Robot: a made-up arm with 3 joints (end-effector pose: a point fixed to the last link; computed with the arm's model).
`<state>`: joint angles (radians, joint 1 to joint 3).
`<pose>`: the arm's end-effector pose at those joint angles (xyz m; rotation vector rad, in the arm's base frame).
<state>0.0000 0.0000 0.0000</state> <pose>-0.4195 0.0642 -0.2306 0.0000 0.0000 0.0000</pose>
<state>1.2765 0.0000 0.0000</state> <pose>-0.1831 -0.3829 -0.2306 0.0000 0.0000 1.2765</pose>
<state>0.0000 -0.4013 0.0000</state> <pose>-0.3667 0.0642 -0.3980 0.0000 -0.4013 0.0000</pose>
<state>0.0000 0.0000 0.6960</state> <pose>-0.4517 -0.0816 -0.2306 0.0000 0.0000 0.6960</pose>
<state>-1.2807 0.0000 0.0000</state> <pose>-0.0585 0.4204 -0.2306 0.0000 0.0000 -1.2807</pose>
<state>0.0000 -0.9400 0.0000</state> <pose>-0.2025 0.0642 -0.5653 0.0000 -0.9400 0.0000</pose>
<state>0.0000 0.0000 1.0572</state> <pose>-0.4276 -0.1565 -0.2306 0.0000 0.0000 1.0572</pose>
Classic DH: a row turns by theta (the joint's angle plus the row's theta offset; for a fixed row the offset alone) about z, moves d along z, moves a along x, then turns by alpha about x. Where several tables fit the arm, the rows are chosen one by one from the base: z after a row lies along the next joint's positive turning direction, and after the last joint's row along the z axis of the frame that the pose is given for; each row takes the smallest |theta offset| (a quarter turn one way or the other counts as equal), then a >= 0, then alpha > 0; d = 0 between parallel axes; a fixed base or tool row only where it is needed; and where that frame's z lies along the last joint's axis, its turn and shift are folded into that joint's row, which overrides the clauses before.
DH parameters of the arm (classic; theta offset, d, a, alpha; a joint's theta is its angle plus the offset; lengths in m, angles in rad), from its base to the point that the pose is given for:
joint 1: 0 -0.1843 0.0184 -1.5708
joint 2: 0 -0.0531 -0.253 1.5708
joint 3: -0.5653 0 -0.219 0
tool (fixed): 0.5653 -0.0463 0 0

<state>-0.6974 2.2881 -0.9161</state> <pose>0.2307 0.0220 0.0515 -0.2655 2.4184 -0.7988</pose>
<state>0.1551 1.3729 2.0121</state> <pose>-0.0393 -0.2798 0.0812 1.3069 0.9778 1.7602</pose>
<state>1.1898 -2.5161 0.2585</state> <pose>0.1440 0.3946 -0.4171 1.1751 -2.3385 0.5607</pose>
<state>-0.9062 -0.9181 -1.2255</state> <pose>0.0836 0.1537 -0.3754 0.1755 -1.0897 -1.9543</pose>
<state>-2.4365 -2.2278 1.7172</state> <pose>-0.3651 0.0217 -0.4269 -1.9739 1.0939 -0.3904</pose>
